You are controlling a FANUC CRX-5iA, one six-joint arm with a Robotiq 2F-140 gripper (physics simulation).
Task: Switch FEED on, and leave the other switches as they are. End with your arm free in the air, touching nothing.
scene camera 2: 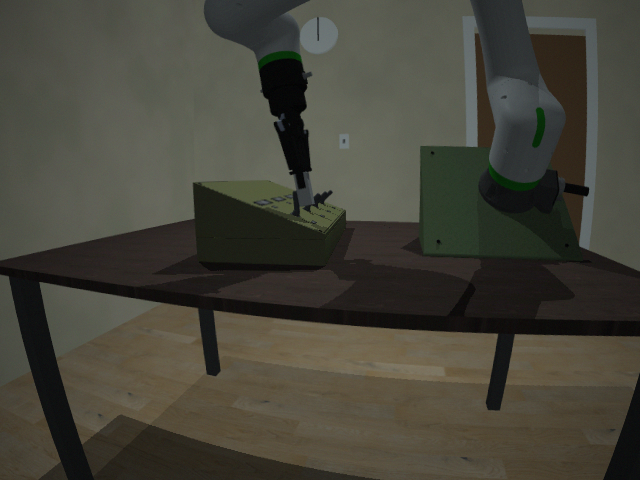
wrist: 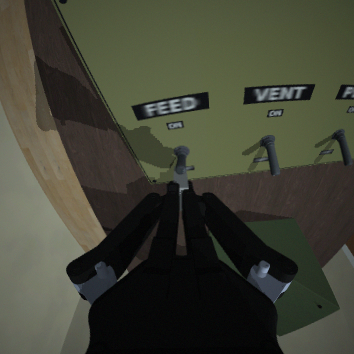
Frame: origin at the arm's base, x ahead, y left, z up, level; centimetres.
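Seen in the pictures: gripper, fingertip midpoint: [scene camera 2: 307, 205] [wrist: 179, 175]; arm's base at its link origin: [scene camera 2: 508, 189].
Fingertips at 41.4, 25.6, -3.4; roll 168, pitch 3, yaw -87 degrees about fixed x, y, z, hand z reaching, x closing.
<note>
Offsets run from my fingertips to a thing's top centre, as dx, dy, dz. "pt": to the spot under its first point. Level surfaces: height alone.
The FEED switch @(+2.4, +0.0, +2.9) [scene camera 2: 295, 204] [wrist: 182, 159] is a dark lever on the sloping face of the olive console [scene camera 2: 261, 250] [wrist: 165, 50]. It stands nearly upright, and looks shorter in the wrist view than its neighbours. The VENT switch @(+3.9, -12.0, +2.0) [wrist: 271, 155] and the switch right of it @(pt +7.2, -23.2, +0.1) [wrist: 343, 146] lean away from their ON labels, toward the console's lower edge. My gripper [scene camera 2: 305, 198] [wrist: 179, 175] is shut and empty. Its fingertips are right at the FEED lever, on the side away from the ON label @(pt +6.7, +0.9, -0.4) [wrist: 175, 125]; whether they touch it is hard to tell.
A green box [scene camera 2: 449, 201] [wrist: 295, 265] stands on the dark table @(dz -10.7) [scene camera 2: 289, 289] [wrist: 90, 165], beside the arm's base [scene camera 2: 509, 193]. The other levers stand close beside the fingers in the scene view. A wall with a clock [scene camera 2: 318, 35] and a door is behind.
</note>
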